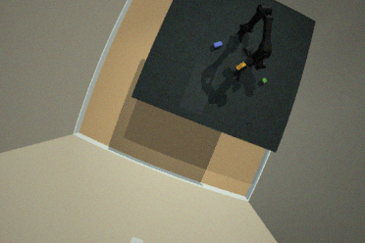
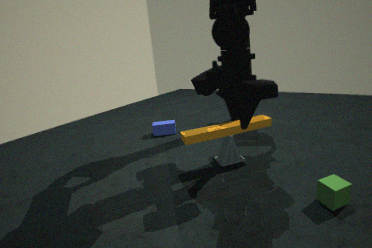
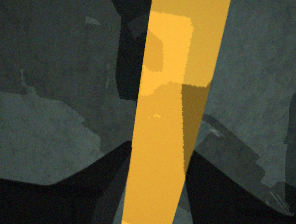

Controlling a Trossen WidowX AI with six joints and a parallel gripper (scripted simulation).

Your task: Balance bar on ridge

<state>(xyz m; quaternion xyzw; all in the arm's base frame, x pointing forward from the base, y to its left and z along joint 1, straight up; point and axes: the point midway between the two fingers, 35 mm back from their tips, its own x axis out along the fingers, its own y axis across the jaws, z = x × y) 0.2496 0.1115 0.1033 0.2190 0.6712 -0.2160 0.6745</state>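
The orange bar is 20 mm to the right of my gripper tip and 20 mm ahead of it. Round my gripper tip: blue block: 270 mm to the right, 50 mm below, 50 mm behind; green cube: 190 mm to the left, 80 mm ahead, 50 mm below.
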